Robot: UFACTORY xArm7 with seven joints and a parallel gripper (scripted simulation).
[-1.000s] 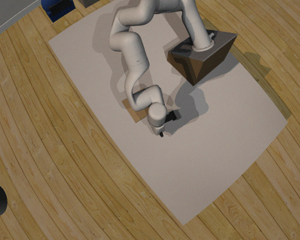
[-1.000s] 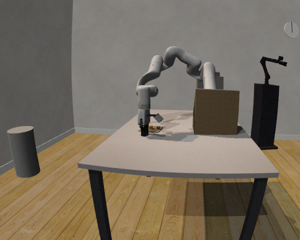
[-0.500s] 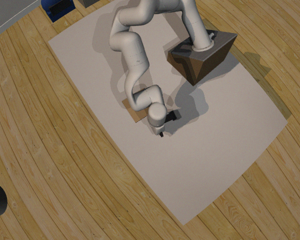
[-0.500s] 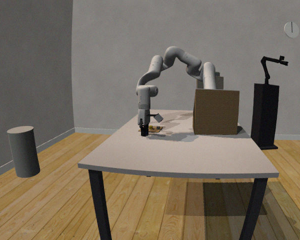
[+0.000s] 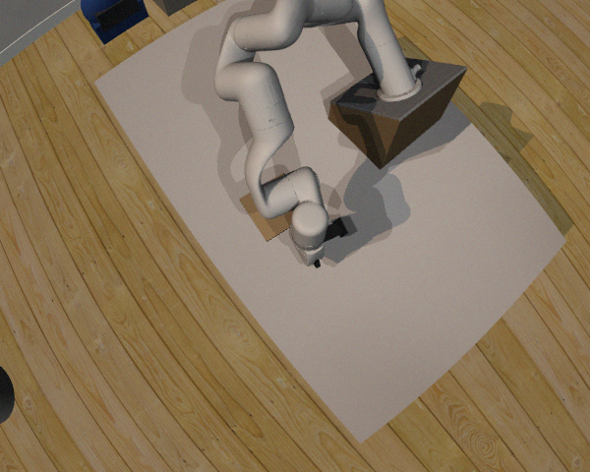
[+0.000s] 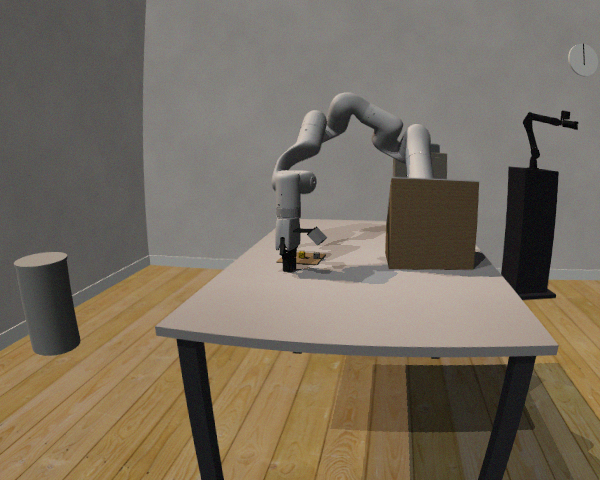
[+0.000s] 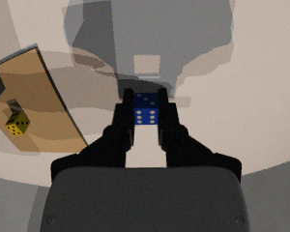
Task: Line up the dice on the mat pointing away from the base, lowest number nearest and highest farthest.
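Right now the yellow die is 30 mm behind my hand, 150 mm to the right of it and 10 mm below it. The rest, counted from my hand: blue die (10 mm below); then brown mat (30 mm behind, 150 mm to the right, 20 mm below); then white die (80 mm behind, 140 mm to the right, 10 mm below).
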